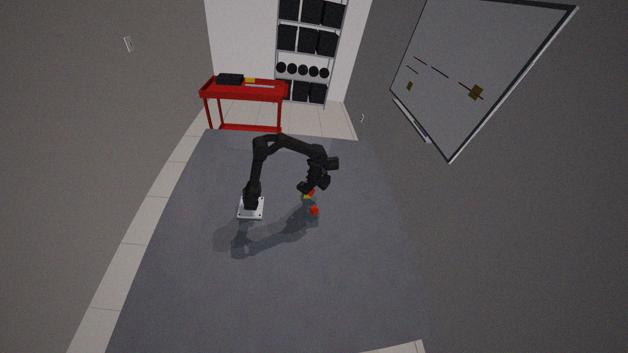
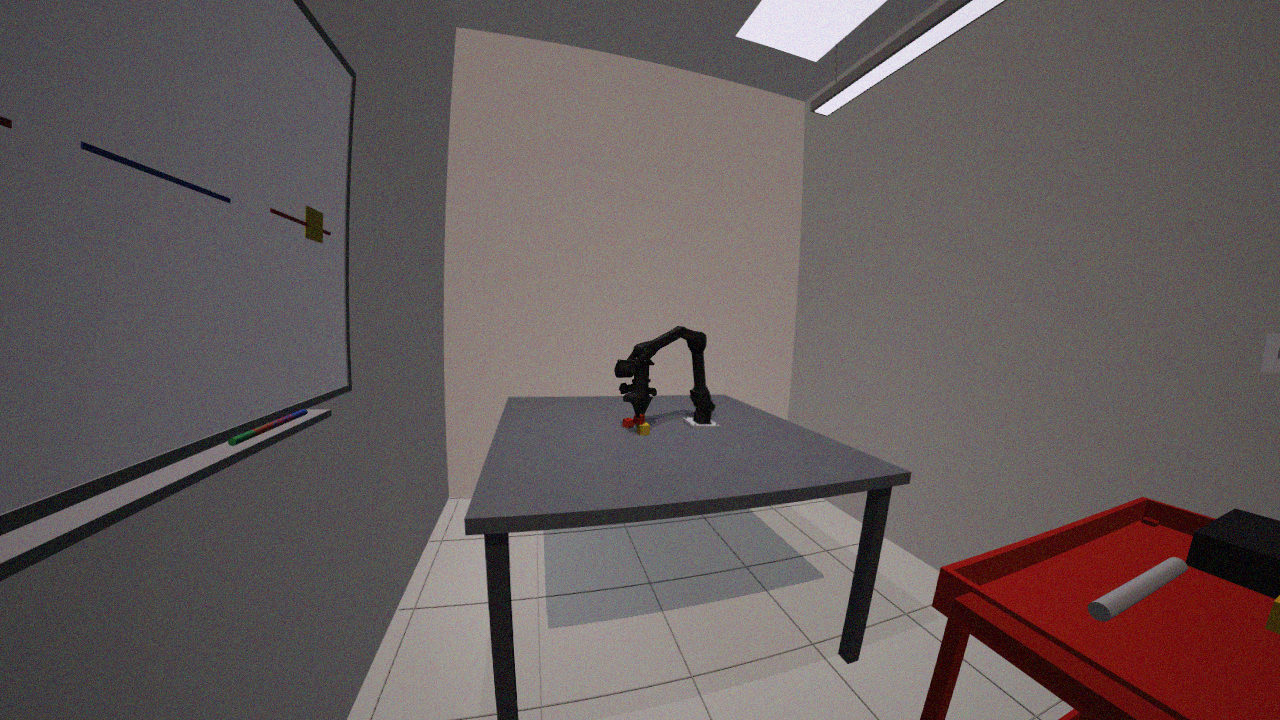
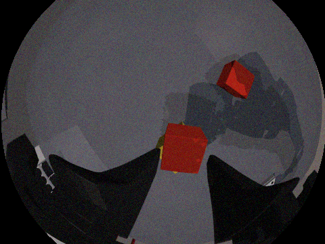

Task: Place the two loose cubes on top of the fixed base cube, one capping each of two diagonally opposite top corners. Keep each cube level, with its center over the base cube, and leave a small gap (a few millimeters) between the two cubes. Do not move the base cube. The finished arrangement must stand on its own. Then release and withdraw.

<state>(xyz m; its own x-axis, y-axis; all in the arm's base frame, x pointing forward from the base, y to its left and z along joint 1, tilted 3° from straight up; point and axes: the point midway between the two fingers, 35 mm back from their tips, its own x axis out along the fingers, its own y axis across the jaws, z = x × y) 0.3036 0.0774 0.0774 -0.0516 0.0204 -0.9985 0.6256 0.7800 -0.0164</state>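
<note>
Now: gripper tip 1 cm past the yellow base cube, 1 cm to the right of it and 5 cm above it.
</note>
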